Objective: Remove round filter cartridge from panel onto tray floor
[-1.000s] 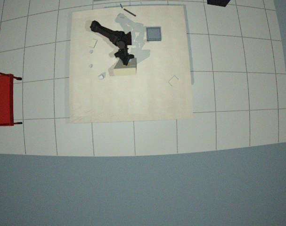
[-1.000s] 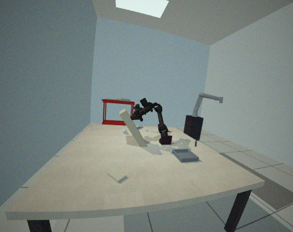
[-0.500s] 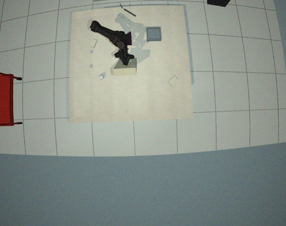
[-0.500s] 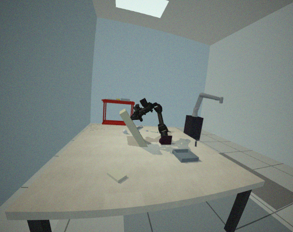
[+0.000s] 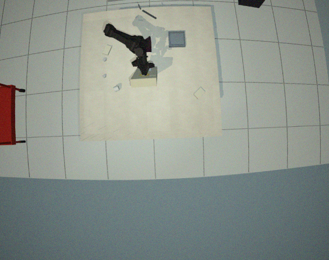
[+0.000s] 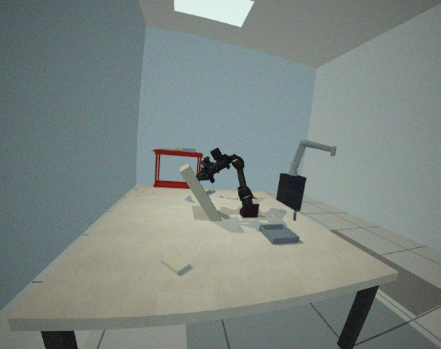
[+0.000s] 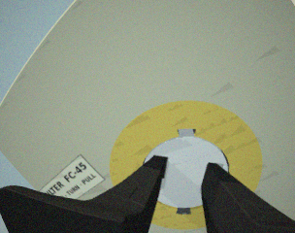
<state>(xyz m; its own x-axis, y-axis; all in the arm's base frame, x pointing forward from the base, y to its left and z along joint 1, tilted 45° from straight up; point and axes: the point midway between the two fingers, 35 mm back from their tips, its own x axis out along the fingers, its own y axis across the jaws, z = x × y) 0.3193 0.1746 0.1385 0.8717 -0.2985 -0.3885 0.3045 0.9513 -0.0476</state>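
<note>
My gripper tip is now 10 mm short of the filter cartridge and 10 mm above it. From my gripper tip the other things lie so: service panel (40 mm behind, 80 mm below); then grey tray (450 mm behind, 250 mm to the left, 220 mm below).
</note>
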